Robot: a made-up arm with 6 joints. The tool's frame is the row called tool.
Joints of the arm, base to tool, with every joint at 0 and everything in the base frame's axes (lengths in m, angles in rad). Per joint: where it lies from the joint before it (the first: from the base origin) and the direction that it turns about. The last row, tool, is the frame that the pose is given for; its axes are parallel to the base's.
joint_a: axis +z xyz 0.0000 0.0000 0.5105
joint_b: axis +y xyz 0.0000 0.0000 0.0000
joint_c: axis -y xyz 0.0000 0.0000 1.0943
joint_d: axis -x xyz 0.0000 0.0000 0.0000
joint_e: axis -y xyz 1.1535 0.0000 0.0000
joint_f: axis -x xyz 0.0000 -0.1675 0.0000
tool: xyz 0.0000 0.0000 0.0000
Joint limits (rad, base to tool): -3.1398..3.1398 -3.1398..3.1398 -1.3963..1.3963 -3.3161..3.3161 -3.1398..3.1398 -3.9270..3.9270
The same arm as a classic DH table. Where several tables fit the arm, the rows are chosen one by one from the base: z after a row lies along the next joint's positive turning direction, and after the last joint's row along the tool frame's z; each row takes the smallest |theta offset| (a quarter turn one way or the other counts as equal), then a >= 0, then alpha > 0; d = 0 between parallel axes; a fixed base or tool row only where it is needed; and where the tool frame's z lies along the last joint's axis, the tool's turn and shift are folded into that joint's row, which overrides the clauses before.
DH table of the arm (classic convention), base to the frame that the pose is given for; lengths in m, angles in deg. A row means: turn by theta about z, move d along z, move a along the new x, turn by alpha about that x. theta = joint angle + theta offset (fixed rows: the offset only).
joint_a: theta0 0; d 0.5105; a 0; alpha -90
joint_b: theta0 -90; d 0; a 1.0943; alpha 180
joint_c: theta0 0; d 0; a 0; alpha -90
joint_d: theta0 0; d -1.1535; a 0; alpha 90
joint_e: theta0 0; d 0.1675; a 0; alpha -90
joint_f: theta0 90; d 0; a 0; alpha 90
tool (fixed): theta0 -90; d 0; a 0; alpha 0
Joint limits (deg, base to tool): -179.9..179.9 -179.9..179.9 -80..80 -190..190 -179.9..179.9 -225..225

